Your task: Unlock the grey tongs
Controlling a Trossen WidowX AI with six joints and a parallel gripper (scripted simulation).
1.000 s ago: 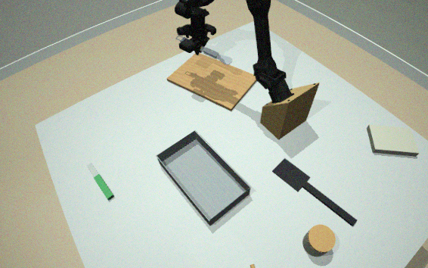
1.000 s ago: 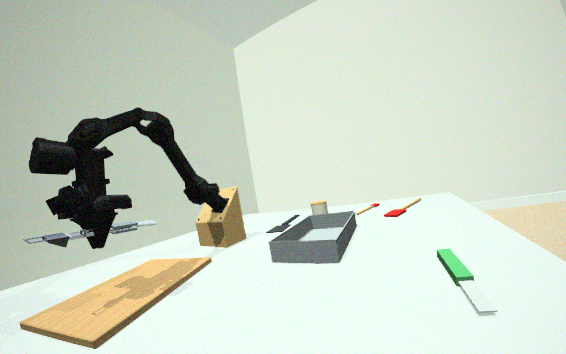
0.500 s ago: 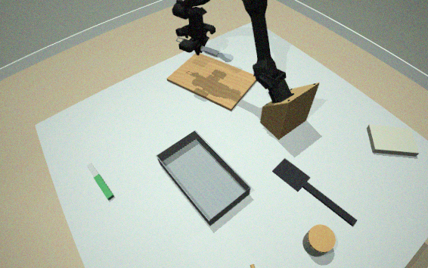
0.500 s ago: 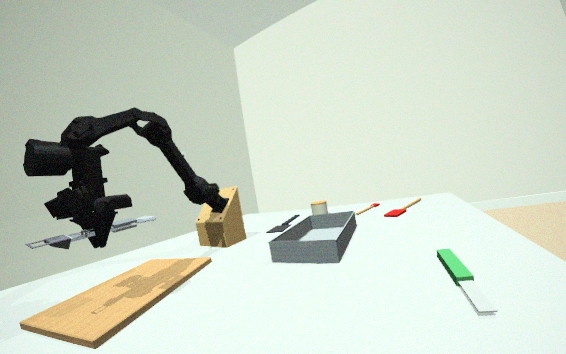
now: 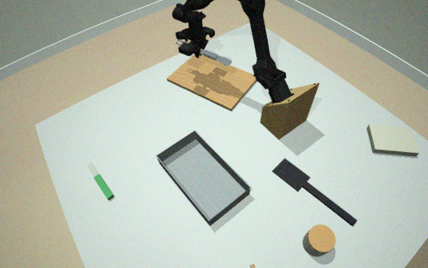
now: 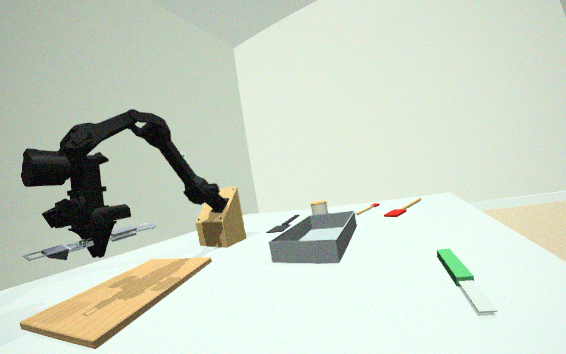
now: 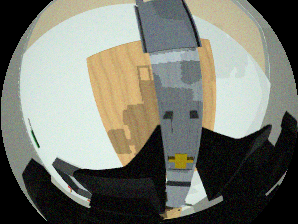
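Right now my gripper tip is 10 cm above the wooden board, 6 cm to the right of it and 3 cm past it. The rest, counted from my gripper tip: black spatula: 72 cm to the left, 10 cm below, 2 cm behind; then yellow lock piece: 4 cm above, 1 cm to the left; then roasting tin: 48 cm to the left, 27 cm ahead, 8 cm below.
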